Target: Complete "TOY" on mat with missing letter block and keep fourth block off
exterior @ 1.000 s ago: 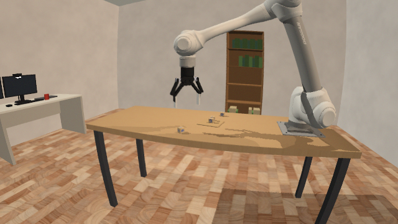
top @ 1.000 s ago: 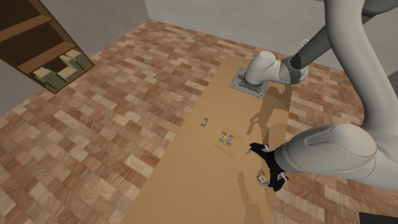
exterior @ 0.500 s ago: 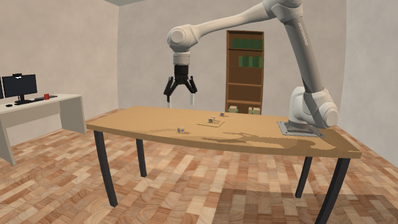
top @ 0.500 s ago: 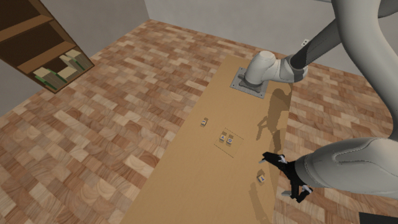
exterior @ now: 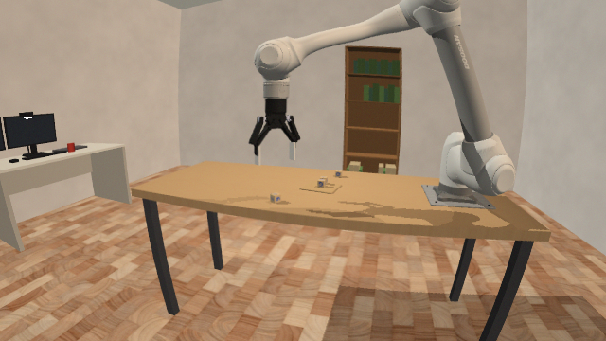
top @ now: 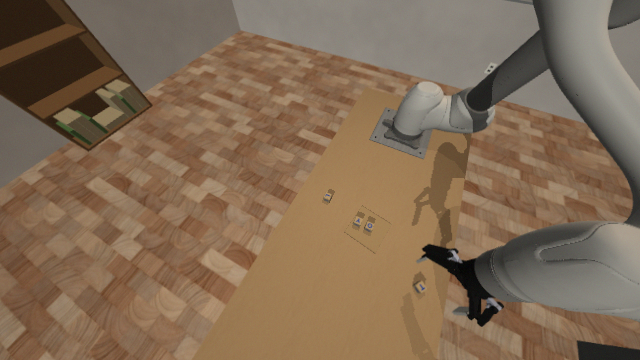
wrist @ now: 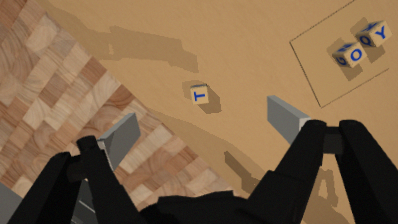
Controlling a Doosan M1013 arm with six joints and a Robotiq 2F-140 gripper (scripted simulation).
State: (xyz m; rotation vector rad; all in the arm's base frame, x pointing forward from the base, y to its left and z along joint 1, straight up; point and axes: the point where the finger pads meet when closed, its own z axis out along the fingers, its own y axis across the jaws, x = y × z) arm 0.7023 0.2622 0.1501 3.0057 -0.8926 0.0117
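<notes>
The T block lies 1 cm to the left of my hand and 14 cm below it. The rest, counted from my hand: O block (11 cm behind, 23 cm to the right, 14 cm below); then thin mat (11 cm behind, 23 cm to the right, 15 cm below); then Y block (11 cm behind, 28 cm to the right, 14 cm below).
</notes>
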